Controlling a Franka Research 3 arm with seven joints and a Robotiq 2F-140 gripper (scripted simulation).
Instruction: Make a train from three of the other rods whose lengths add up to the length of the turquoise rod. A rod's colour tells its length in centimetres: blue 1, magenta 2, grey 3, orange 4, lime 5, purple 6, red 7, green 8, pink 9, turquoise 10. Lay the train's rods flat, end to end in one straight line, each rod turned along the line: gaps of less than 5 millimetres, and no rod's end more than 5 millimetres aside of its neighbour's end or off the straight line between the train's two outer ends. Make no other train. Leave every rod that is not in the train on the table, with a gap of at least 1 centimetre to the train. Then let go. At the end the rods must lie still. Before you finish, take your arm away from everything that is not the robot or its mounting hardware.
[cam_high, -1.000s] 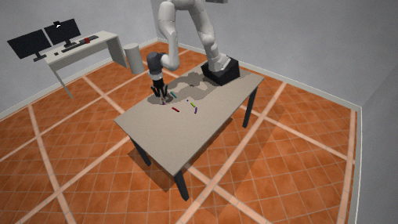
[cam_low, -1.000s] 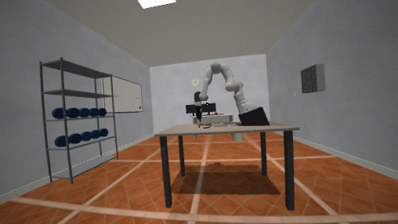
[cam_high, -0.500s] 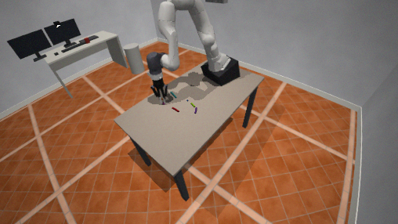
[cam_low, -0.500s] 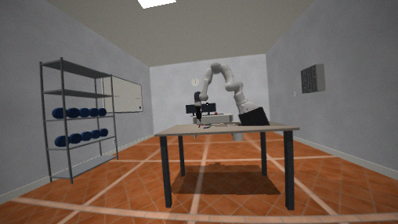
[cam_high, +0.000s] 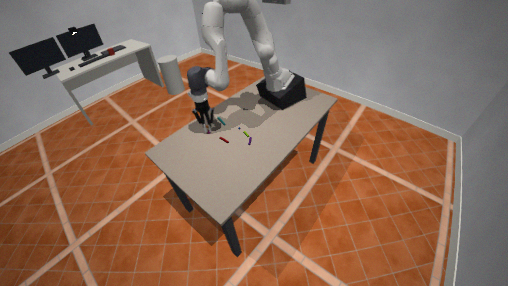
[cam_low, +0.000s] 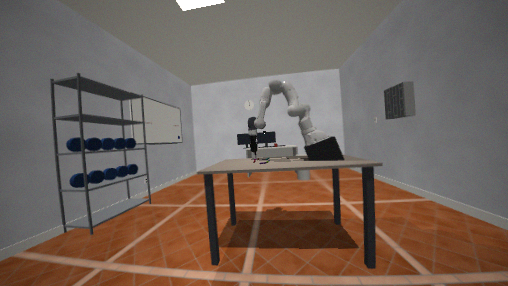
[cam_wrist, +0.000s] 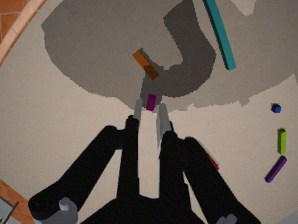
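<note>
Now: the magenta rod 1 cm behind my hand and 5 cm below it. The rest, counted from my hand: orange rod 3 cm behind, 5 cm to the right, 5 cm below; then red rod 3 cm behind, 12 cm to the left, 5 cm below; then turquoise rod 13 cm behind, 4 cm to the right, 5 cm below.
</note>
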